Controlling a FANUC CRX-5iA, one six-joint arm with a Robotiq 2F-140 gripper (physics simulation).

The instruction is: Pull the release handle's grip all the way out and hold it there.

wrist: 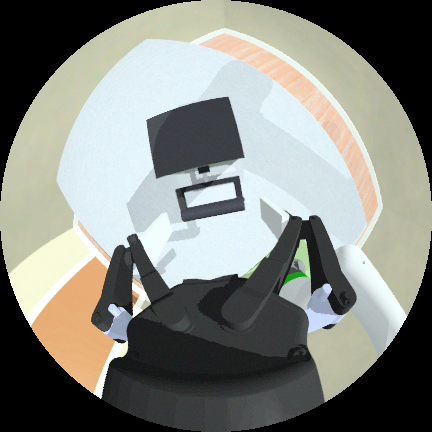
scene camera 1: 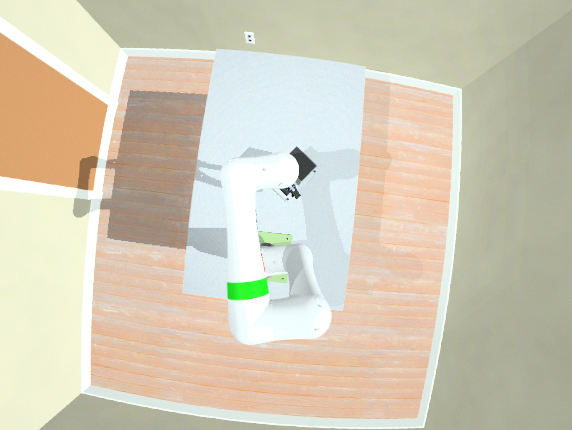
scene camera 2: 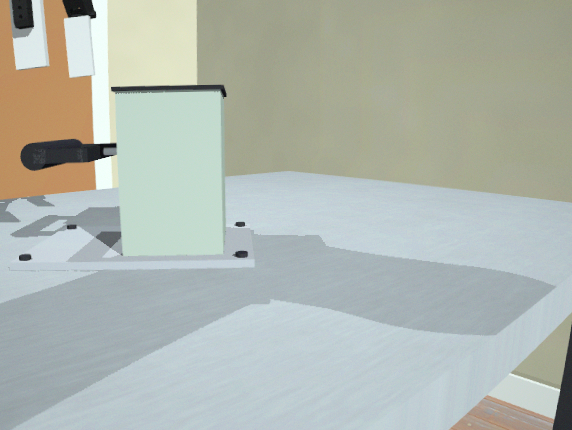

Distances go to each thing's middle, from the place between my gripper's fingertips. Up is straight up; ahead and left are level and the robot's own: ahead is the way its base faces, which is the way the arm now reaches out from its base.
Scene:
My gripper is now 80 mm short of the bolted base plate [wrist: 224, 191], 30 mm to the left of it and 190 mm above it.

